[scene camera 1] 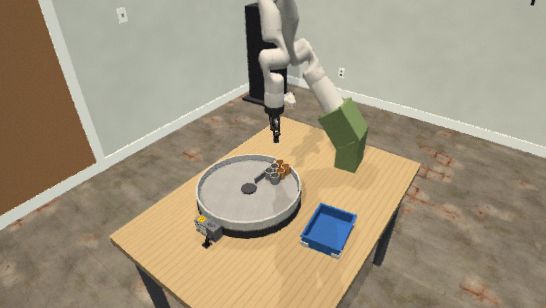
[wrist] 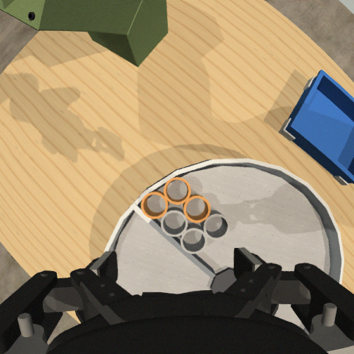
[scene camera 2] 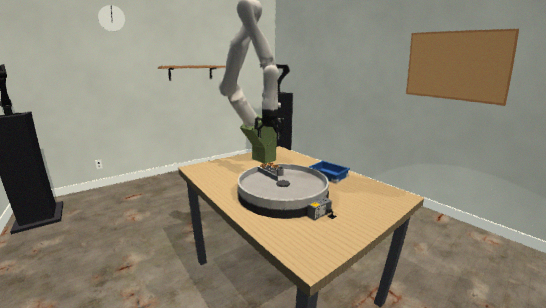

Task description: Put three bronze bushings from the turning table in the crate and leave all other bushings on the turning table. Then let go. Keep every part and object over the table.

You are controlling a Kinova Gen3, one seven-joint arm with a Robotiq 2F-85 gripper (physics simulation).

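Places are measured from the arm's base along level axes (x ahead, y left, z up), in centimetres.
Where they show: gripper, fingertip midpoint: (scene camera 1: 274,136) (scene camera 2: 269,138); arm's base, link origin: (scene camera 1: 334,107) (scene camera 2: 252,121).
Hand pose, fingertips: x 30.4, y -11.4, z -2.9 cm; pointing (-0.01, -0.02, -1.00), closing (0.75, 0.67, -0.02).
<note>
Each offset is from my fingertips to the top centre of the thing. "*": to the spot under its first point.
Three bronze bushings stand upright at the turning table's {dx +14.4, dy -3.2, dz -18.1 cm} (scene camera 1: 220,200) (scene camera 2: 305,187) (wrist: 270,187) rim: a left one (wrist: 154,216), an upper one (wrist: 177,201) and a right one (wrist: 197,218). Three grey bushings stand close against them on the hub side: a left one (wrist: 174,232), a lower one (wrist: 193,250) and a right one (wrist: 215,235). The crate {dx +13.7, dy +33.0, dz -19.2 cm} (scene camera 1: 320,245) (scene camera 2: 330,172) (wrist: 320,167) is blue, and no bushing shows in its visible inside. My gripper (scene camera 1: 276,139) (scene camera 2: 269,134) (wrist: 175,263) is open and empty, pointing down, well above the bushings' height.
A low divider bar {* dx +7.2, dy -2.5, dz -17.3 cm} (scene camera 1: 260,177) (wrist: 180,245) runs from rim to hub beside the bushings. A raised wall rings the turning table. A grey box {* dx +39.5, dy -2.5, dz -18.4 cm} (scene camera 1: 207,227) (scene camera 2: 319,208) sits at its near edge. The green arm base (scene camera 1: 350,135) (scene camera 2: 264,147) (wrist: 135,20) stands on the wooden table.
</note>
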